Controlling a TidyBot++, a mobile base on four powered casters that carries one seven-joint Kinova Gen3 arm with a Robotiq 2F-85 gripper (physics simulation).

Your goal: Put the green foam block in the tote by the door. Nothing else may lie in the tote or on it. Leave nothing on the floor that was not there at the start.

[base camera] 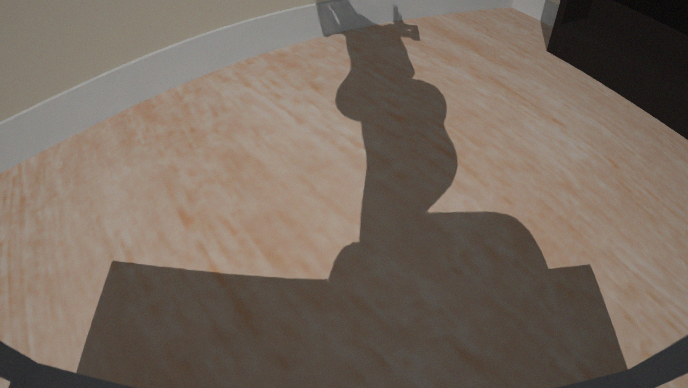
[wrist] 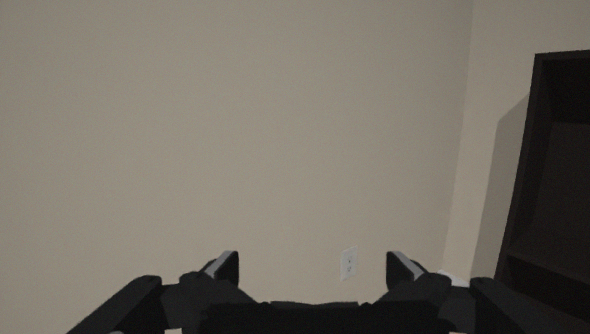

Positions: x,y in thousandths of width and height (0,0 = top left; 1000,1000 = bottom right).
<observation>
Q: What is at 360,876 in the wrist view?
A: My gripper.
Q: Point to a dark piece of furniture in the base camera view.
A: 918,140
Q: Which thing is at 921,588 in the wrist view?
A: A dark piece of furniture.
</observation>
